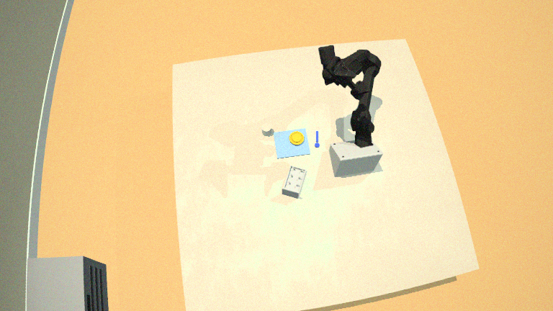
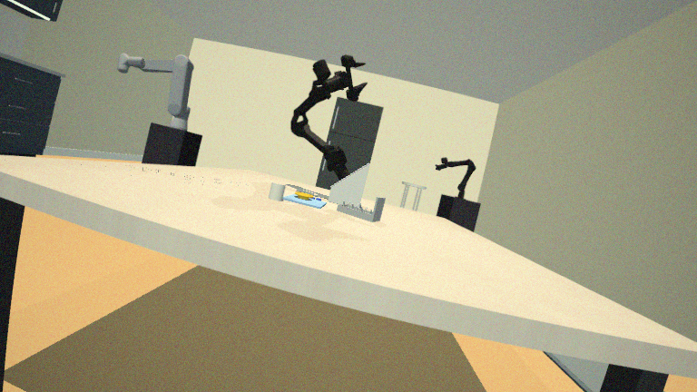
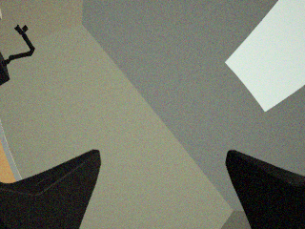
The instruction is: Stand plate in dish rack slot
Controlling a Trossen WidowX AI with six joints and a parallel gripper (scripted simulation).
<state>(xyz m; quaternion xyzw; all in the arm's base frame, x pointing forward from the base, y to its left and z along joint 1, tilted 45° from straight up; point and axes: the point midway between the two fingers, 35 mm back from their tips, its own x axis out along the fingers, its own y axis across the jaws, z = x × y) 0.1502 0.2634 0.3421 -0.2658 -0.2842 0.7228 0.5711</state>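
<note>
Now: the yellow plate 17 cm ahead of my gripper tip, 12 cm to the right of it and 56 cm below it. Also, from my gripper tip: grey dish rack: 24 cm ahead, 7 cm to the left, 55 cm below; white cup: 29 cm ahead, 20 cm to the right, 55 cm below; blue spoon: 8 cm ahead, 9 cm to the right, 57 cm below.
</note>
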